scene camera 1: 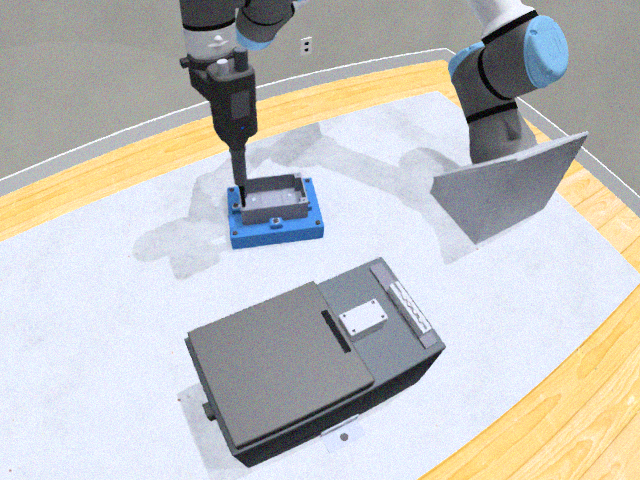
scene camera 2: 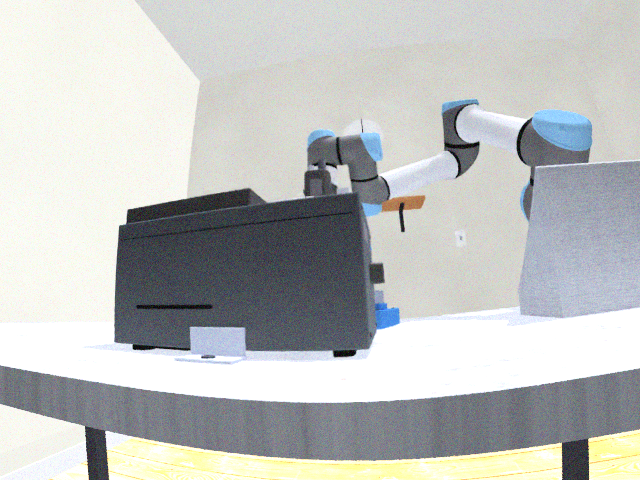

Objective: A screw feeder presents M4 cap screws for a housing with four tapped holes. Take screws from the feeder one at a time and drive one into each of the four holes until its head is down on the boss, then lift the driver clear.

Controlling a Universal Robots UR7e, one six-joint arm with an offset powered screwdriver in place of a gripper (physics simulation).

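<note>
My screwdriver points down in scene camera 1, with its thin dark tip at the near left corner of the grey open-topped housing. Whether a screw is on the tip or in that corner's hole cannot be made out. The housing sits in a blue fixture. Its two right corner bosses show, too small to tell their fill. In scene camera 2 the driver's upper body shows above the feeder, which hides the tip. The dark grey screw feeder stands nearer the cameras.
A white block and a pale slotted rail are on top of the feeder. A grey slanted panel stands at the right, in front of the arm's base. A small clear bracket stands by the feeder's side.
</note>
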